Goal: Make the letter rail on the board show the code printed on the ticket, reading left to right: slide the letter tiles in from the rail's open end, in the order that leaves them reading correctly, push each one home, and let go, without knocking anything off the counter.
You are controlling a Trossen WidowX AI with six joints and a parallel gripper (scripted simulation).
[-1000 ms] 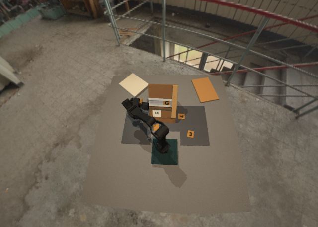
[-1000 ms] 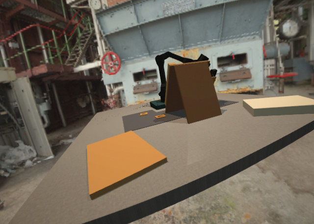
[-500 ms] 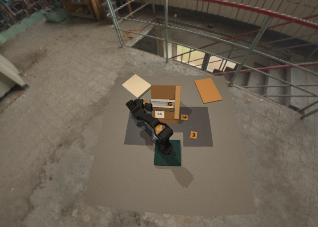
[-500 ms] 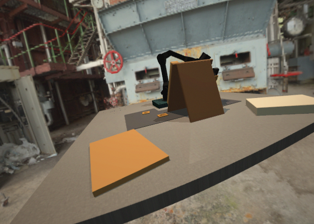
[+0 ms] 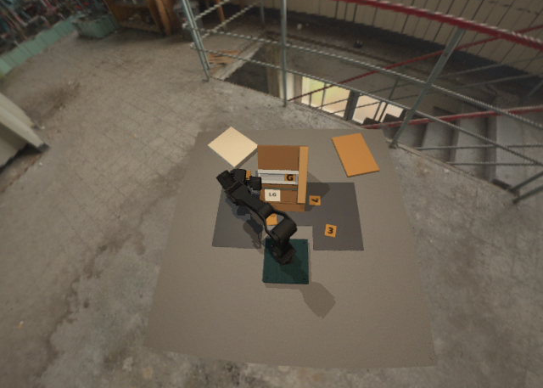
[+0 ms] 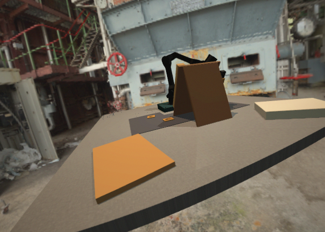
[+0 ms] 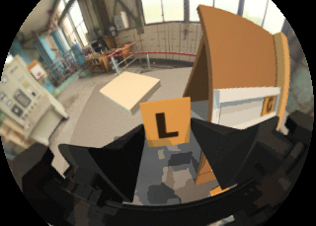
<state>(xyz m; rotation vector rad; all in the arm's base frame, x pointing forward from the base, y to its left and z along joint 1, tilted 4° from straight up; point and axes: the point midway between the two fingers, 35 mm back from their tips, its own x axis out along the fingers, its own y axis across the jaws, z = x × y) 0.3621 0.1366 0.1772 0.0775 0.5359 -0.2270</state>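
Right now my gripper tip is 50 mm past the orange tile marked g and 220 mm to the left of it. Also, from my gripper tip: orange tile marked l right at my gripper tip; then white ticket 80 mm behind, 120 mm to the right, 90 mm below; then dark mat 200 mm behind, 170 mm to the right, 170 mm below.
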